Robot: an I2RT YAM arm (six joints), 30 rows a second.
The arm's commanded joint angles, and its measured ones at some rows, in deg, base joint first. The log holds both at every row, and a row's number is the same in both.
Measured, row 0:
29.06 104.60 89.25 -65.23 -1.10 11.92
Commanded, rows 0 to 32:
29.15 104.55 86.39 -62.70 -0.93 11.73
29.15 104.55 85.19 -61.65 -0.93 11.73
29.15 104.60 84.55 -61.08 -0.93 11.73
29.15 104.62 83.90 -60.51 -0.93 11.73
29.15 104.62 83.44 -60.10 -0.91 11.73
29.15 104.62 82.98 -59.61 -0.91 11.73
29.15 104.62 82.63 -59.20 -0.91 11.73
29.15 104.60 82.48 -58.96 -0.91 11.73
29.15 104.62 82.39 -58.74 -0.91 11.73
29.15 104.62 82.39 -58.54 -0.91 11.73
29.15 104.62 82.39 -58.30 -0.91 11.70
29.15 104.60 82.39 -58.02 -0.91 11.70
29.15 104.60 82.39 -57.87 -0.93 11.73
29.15 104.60 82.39 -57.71 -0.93 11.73
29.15 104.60 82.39 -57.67 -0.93 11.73
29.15 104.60 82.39 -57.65 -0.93 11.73
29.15 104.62 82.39 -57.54 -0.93 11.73
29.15 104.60 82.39 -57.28 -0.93 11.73
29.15 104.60 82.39 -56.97 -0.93 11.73
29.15 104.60 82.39 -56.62 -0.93 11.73
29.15 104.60 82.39 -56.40 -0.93 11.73
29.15 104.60 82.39 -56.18 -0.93 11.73
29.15 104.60 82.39 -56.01 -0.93 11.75
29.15 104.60 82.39 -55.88 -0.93 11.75
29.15 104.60 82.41 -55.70 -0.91 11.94
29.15 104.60 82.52 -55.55 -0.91 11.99
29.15 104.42 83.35 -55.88 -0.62 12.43
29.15 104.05 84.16 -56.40 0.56 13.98
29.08 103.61 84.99 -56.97 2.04 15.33
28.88 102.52 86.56 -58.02 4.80 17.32
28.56 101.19 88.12 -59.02 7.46 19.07
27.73 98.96 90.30 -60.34 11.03 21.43
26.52 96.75 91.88 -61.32 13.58 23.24
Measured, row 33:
29.10 104.18 85.73 -60.12 3.55 16.45
